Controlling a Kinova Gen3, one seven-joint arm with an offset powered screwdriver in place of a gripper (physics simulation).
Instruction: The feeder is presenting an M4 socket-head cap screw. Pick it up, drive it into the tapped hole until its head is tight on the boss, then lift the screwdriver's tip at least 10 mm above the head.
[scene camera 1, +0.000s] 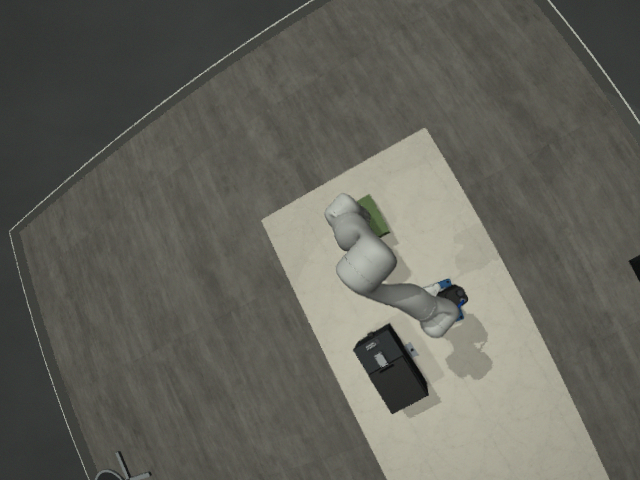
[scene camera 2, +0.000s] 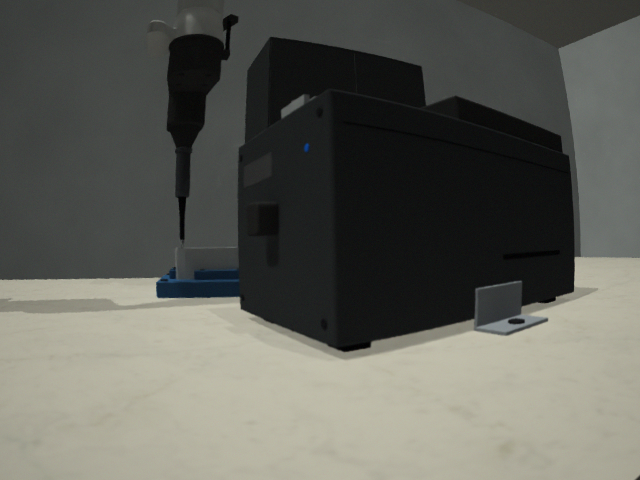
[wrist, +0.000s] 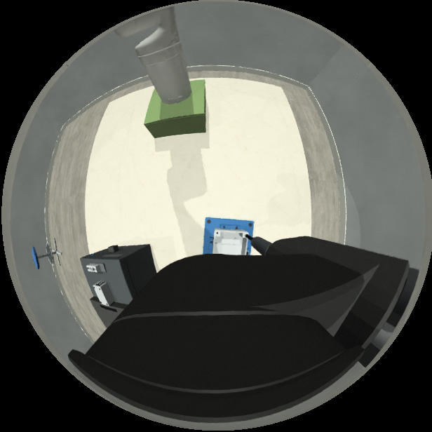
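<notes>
My screwdriver's tip (scene camera 2: 181, 238) (wrist: 247, 236) points straight down over a corner boss of the white housing (scene camera 2: 214, 258) (wrist: 217, 241). A small light-coloured screw (scene camera 2: 182, 242) shows between the bit and the boss top. The screw's shank is out of sight and its head is too small to judge its seating. The bit appears to touch the screw. The housing sits in the blue fixture (scene camera 2: 199, 289) (wrist: 208, 229) (scene camera 1: 445, 283). The black feeder (scene camera 1: 398, 382) (scene camera 2: 413, 206) (wrist: 135, 272) stands apart from the fixture. In scene camera 1 the tip is hidden beneath the tool and arm.
A grey angle bracket (scene camera 2: 498, 304) (scene camera 1: 411, 349) is at the feeder's side. A green block (scene camera 1: 376, 219) (wrist: 180, 126) stands at the arm's base. The arm (scene camera 1: 403, 299) reaches over the pale table (scene camera 1: 516, 413) between the green block and the fixture.
</notes>
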